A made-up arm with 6 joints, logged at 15 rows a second.
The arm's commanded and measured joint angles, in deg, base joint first. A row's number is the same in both.
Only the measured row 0 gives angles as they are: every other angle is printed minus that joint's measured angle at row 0.
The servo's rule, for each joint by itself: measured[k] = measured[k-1] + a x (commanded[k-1-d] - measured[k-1]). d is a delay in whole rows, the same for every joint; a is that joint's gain. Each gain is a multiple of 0.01, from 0.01 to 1. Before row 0 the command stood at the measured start. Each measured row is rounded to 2 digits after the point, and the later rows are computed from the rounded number. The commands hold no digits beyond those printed.
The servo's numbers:
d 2
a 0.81 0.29 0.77 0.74 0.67 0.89
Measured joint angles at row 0: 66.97 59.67 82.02 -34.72 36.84 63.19
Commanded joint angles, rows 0 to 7: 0.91 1.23 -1.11 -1.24 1.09 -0.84; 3.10 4.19 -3.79 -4.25 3.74 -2.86; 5.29 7.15 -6.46 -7.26 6.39 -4.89; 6.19 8.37 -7.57 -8.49 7.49 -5.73; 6.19 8.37 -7.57 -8.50 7.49 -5.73; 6.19 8.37 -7.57 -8.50 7.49 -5.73; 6.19 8.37 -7.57 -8.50 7.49 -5.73; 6.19 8.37 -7.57 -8.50 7.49 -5.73
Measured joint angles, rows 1 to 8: 0.00 0.00 0.00 0.00 0.00 0.00; 0.00 0.00 0.00 0.00 0.00 0.00; 0.74 0.36 -0.85 -0.92 0.73 -0.75; 2.65 1.47 -3.11 -3.38 2.75 -2.63; 4.79 3.12 -5.69 -6.25 5.19 -4.64; 5.92 4.64 -7.14 -7.91 6.73 -5.61; 6.14 5.72 -7.47 -8.35 7.24 -5.72; 6.18 6.49 -7.55 -8.46 7.41 -5.73
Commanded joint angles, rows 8 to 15: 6.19 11.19 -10.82 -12.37 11.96 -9.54; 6.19 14.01 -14.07 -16.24 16.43 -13.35; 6.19 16.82 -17.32 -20.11 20.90 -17.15; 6.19 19.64 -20.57 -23.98 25.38 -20.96; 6.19 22.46 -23.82 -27.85 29.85 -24.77; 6.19 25.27 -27.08 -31.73 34.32 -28.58; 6.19 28.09 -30.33 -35.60 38.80 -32.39; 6.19 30.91 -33.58 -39.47 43.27 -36.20
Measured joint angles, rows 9 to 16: 6.19 7.04 -7.57 -8.49 7.46 -5.73; 6.19 7.43 -7.57 -8.50 7.48 -5.73; 6.19 8.52 -10.07 -11.36 10.48 -9.12; 6.19 10.11 -13.15 -14.97 14.47 -12.88; 6.19 12.06 -16.36 -18.77 18.78 -16.68; 6.19 14.26 -19.60 -22.63 23.20 -20.49; 6.19 16.64 -22.85 -26.49 27.66 -24.30; 6.19 19.14 -26.11 -30.37 32.12 -28.11
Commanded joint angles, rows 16 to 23: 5.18 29.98 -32.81 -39.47 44.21 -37.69; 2.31 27.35 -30.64 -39.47 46.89 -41.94; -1.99 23.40 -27.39 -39.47 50.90 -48.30; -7.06 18.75 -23.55 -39.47 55.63 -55.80; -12.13 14.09 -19.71 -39.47 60.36 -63.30; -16.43 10.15 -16.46 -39.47 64.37 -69.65; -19.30 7.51 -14.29 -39.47 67.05 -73.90; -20.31 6.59 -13.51 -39.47 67.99 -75.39
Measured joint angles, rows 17 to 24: 6.19 21.74 -29.36 -34.24 36.60 -31.92; 6.19 24.40 -32.61 -38.11 41.07 -35.73; 5.37 26.02 -32.76 -39.12 43.17 -37.47; 2.89 26.41 -31.13 -39.38 45.66 -41.45; -1.06 25.54 -28.25 -39.45 49.17 -47.55; -5.92 23.57 -24.63 -39.46 53.50 -54.89; -10.95 20.82 -20.84 -39.47 58.10 -62.37; -15.39 17.73 -17.47 -39.47 62.30 -68.85
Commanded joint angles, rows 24 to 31: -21.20 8.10 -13.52 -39.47 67.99 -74.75; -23.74 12.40 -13.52 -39.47 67.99 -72.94; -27.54 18.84 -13.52 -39.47 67.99 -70.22; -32.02 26.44 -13.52 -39.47 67.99 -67.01; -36.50 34.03 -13.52 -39.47 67.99 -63.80; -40.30 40.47 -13.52 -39.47 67.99 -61.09; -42.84 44.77 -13.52 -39.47 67.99 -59.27; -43.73 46.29 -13.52 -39.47 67.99 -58.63
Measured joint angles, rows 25 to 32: -18.56 14.77 -15.02 -39.47 65.48 -73.34; -19.98 12.40 -13.86 -39.47 67.16 -75.16; -20.97 11.15 -13.60 -39.47 67.72 -74.80; -23.21 11.51 -13.54 -39.47 67.90 -73.14; -26.72 13.64 -13.52 -39.47 67.96 -70.54; -31.01 17.35 -13.52 -39.47 67.98 -67.40; -35.46 22.19 -13.52 -39.47 67.99 -64.20; -39.38 27.49 -13.52 -39.47 67.99 -61.43
